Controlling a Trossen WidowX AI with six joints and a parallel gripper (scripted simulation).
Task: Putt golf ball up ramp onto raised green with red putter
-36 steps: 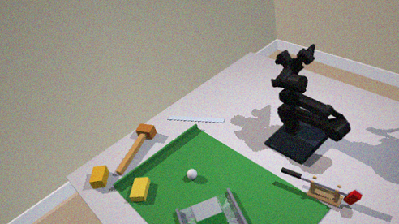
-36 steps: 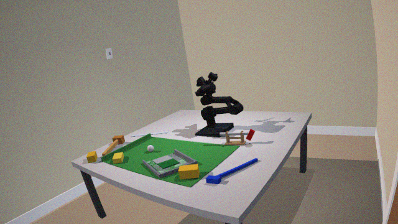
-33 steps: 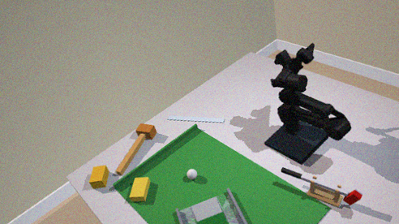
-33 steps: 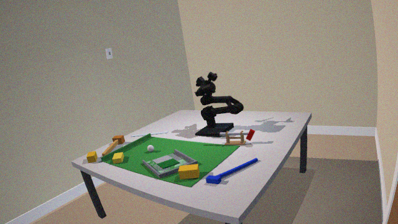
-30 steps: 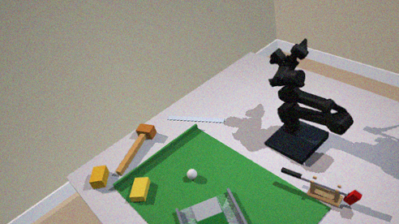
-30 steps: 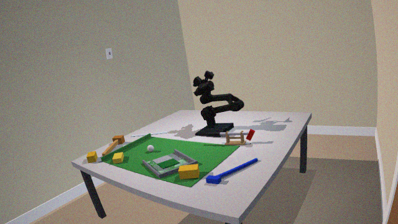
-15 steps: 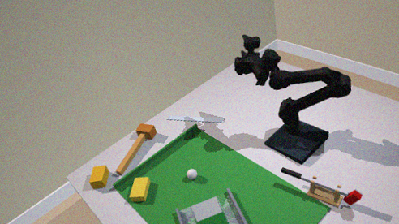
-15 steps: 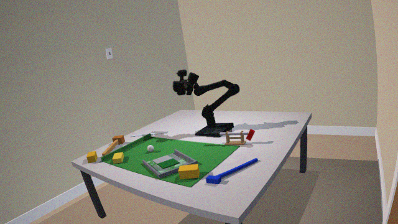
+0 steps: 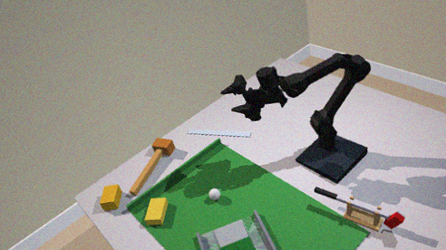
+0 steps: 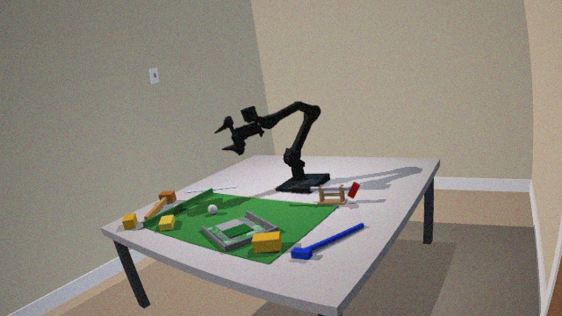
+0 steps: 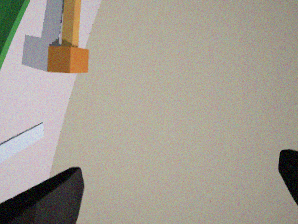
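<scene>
The red putter is 10 mm ahead of my gripper tip, 540 mm to the left of it and 220 mm below it. From my gripper tip the other things lie so: small wooden rack (10 mm ahead, 560 mm to the left, 240 mm below); white golf ball (220 mm ahead, 80 mm to the left, 250 mm below); green mat (250 mm ahead, 210 mm to the left, 280 mm below).
</scene>
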